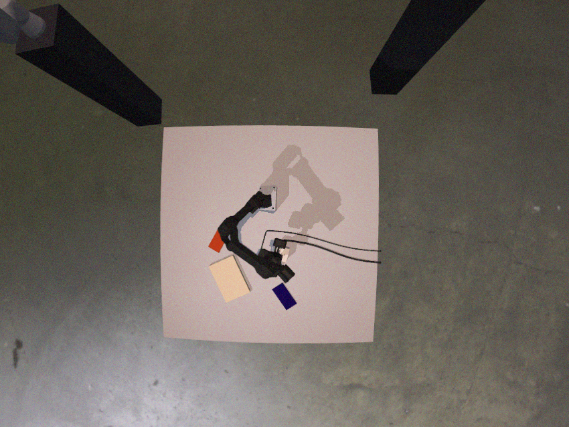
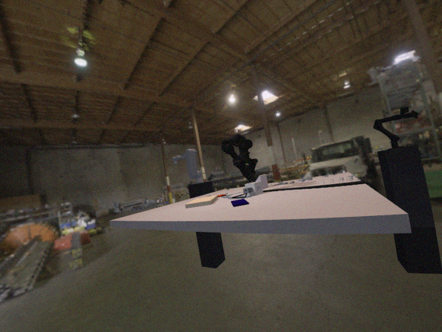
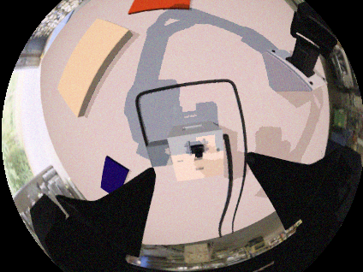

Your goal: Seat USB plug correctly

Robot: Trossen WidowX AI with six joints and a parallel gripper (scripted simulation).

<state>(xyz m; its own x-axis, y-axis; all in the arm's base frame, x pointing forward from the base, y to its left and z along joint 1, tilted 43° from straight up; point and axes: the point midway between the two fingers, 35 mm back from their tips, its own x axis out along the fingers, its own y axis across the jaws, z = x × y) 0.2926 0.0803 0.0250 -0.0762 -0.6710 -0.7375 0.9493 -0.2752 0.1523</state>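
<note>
The dark USB plug lies 40 mm below my gripper tip. Round my gripper tip: orange block 330 mm to the right, 130 mm below, 80 mm behind; beige block 280 mm to the right, 150 mm ahead, 120 mm below; dark blue block 270 mm ahead, 130 mm below, 30 mm to the left.
</note>
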